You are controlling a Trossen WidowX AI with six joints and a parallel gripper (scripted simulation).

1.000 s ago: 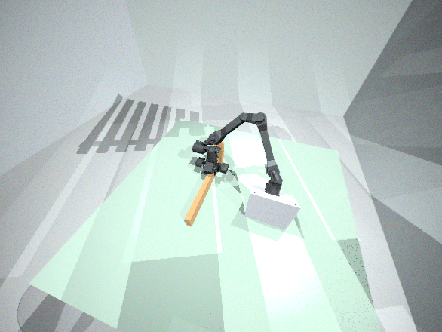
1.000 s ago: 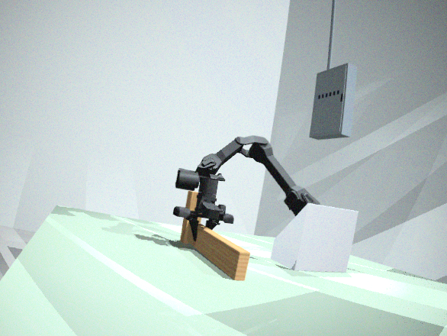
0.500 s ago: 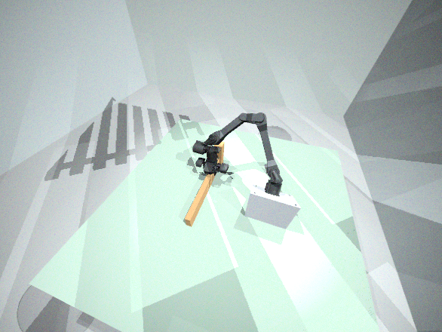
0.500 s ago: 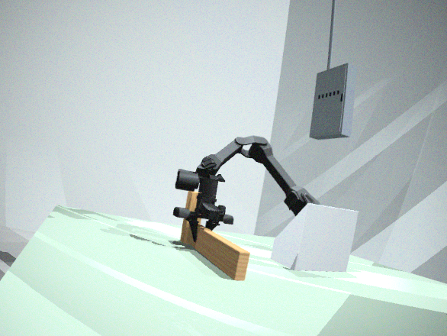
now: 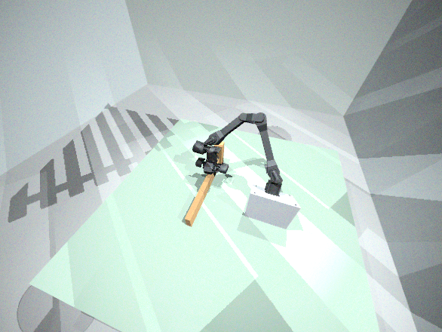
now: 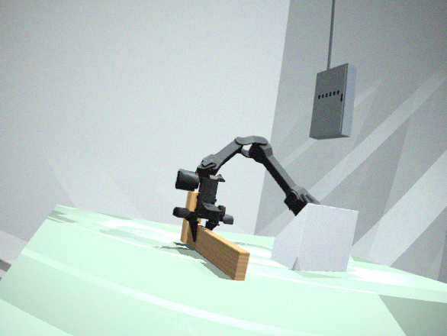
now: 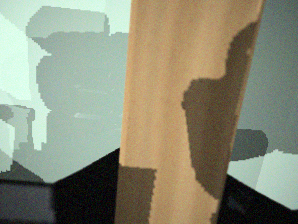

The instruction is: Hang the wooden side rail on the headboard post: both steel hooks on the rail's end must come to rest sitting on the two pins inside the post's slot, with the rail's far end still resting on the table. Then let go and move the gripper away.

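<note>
The headboard post lies 1 cm behind my gripper tip, 12 cm to the right of it and 5 cm above it.
</note>
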